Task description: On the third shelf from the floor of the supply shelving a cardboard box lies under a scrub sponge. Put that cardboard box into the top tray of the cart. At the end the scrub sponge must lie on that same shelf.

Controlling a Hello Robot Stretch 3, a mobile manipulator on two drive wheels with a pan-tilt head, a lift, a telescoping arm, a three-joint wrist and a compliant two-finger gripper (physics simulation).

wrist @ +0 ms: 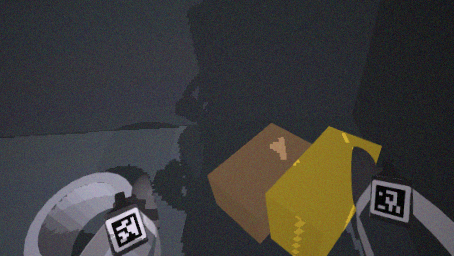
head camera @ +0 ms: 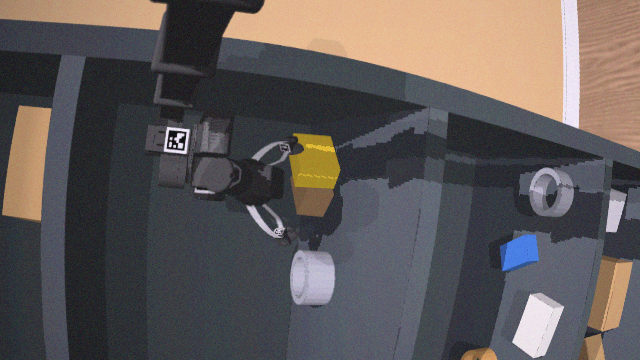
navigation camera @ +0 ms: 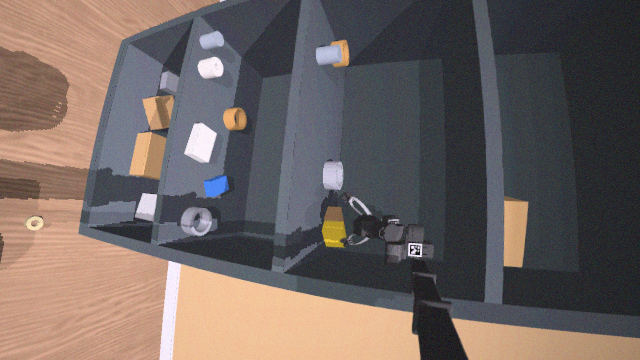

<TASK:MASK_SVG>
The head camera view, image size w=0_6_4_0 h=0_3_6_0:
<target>my gripper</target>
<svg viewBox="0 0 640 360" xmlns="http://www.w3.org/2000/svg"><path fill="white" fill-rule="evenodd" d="M193 192L194 197L199 200L223 201L226 198L226 194L211 192L208 189L194 188ZM289 136L281 142L271 143L262 148L251 159L240 160L252 171L252 184L245 193L238 196L231 195L239 202L245 204L258 225L269 235L273 236L277 243L283 247L289 247L291 241L298 237L298 233L292 228L283 226L281 219L265 203L271 199L282 199L285 172L283 169L273 165L284 161L287 155L296 155L304 151L304 147L297 143L298 137ZM256 206L262 205L275 217L278 227L274 231L262 220L255 208ZM279 145L279 149L283 154L279 161L269 165L259 161L268 150Z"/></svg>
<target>cardboard box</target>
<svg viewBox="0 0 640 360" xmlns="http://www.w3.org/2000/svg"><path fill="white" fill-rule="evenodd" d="M292 174L290 180L297 215L323 217L334 196L333 189L295 187Z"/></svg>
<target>yellow scrub sponge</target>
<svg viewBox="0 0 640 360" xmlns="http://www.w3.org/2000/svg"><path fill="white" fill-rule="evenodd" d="M293 133L293 136L298 137L297 143L304 147L302 153L289 155L295 187L334 189L340 173L340 166L331 136Z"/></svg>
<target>blue block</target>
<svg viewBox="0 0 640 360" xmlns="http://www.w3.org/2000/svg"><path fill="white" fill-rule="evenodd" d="M536 235L523 235L500 246L502 271L513 271L539 261Z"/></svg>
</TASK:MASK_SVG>
